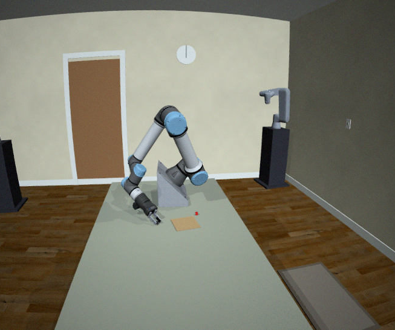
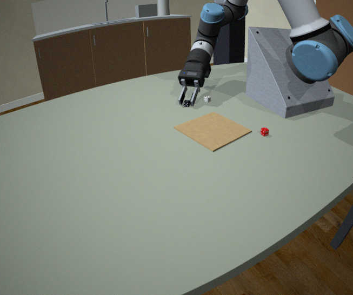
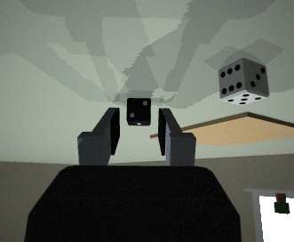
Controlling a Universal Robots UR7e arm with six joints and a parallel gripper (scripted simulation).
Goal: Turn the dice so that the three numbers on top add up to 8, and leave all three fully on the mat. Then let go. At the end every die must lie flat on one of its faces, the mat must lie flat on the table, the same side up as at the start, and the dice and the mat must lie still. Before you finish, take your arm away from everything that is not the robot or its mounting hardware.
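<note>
My hand is 7 cm past the white die, 1 cm to the right of it and 1 cm above it. Round my hand: tan mat 4 cm ahead, 16 cm to the left, 2 cm below; red die 5 cm behind, 26 cm to the left, 1 cm below.
</note>
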